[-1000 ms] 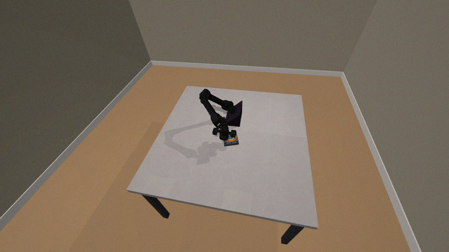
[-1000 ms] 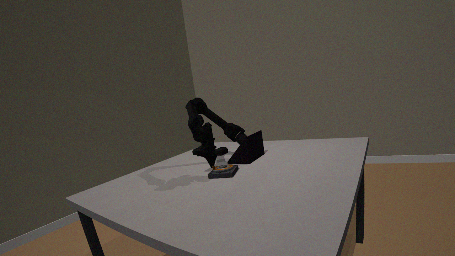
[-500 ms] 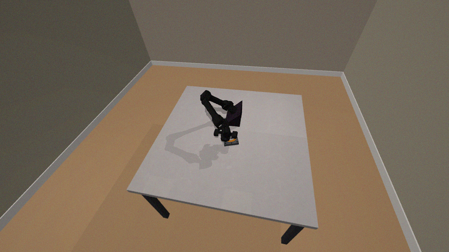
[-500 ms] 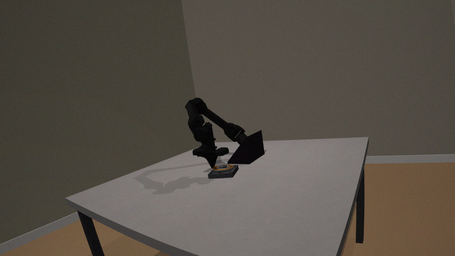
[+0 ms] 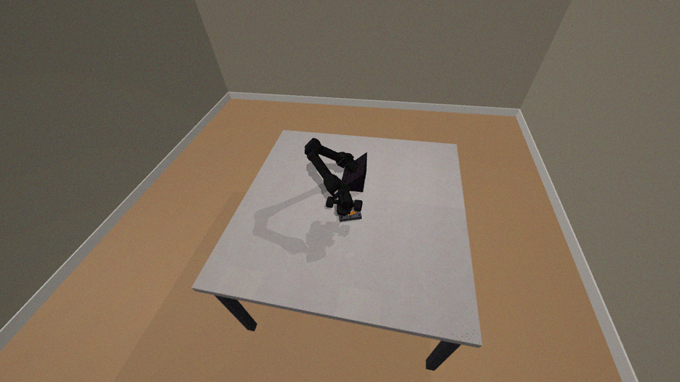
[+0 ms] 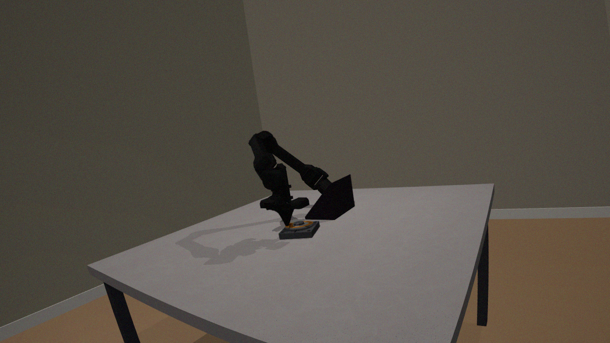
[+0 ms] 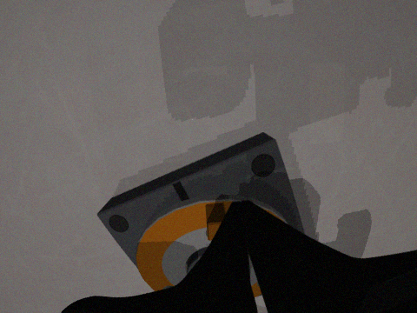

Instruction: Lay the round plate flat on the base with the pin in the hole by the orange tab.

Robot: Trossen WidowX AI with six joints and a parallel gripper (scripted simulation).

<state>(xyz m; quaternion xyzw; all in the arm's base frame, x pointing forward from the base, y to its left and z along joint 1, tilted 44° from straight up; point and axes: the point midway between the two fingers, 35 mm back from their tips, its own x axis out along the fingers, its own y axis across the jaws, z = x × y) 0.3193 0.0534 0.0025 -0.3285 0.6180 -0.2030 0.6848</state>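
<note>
Now: the base 50 mm behind my gripper tip, 10 mm to the left of it and 20 mm below it.
</note>
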